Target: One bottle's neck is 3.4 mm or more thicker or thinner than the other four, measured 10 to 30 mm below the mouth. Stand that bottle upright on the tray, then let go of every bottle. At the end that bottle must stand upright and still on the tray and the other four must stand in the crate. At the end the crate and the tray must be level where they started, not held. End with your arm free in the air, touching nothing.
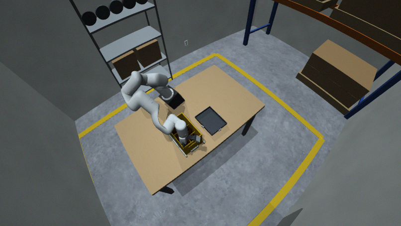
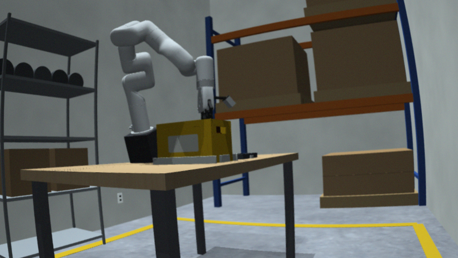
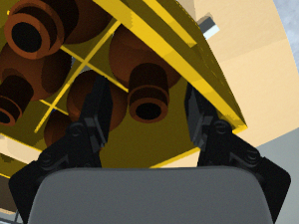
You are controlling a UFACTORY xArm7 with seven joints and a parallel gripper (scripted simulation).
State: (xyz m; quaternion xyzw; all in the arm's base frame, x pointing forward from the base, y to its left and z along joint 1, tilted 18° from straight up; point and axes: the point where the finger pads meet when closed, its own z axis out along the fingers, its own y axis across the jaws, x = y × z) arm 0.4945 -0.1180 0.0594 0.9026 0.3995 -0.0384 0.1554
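The bottle lies 80 mm to the left of my hand, 70 mm below it and 10 mm behind it. From my hand the other things lie so: tray (330 mm to the left, 150 mm below, 90 mm behind); then crate (90 mm behind, 70 mm below, 40 mm to the left).
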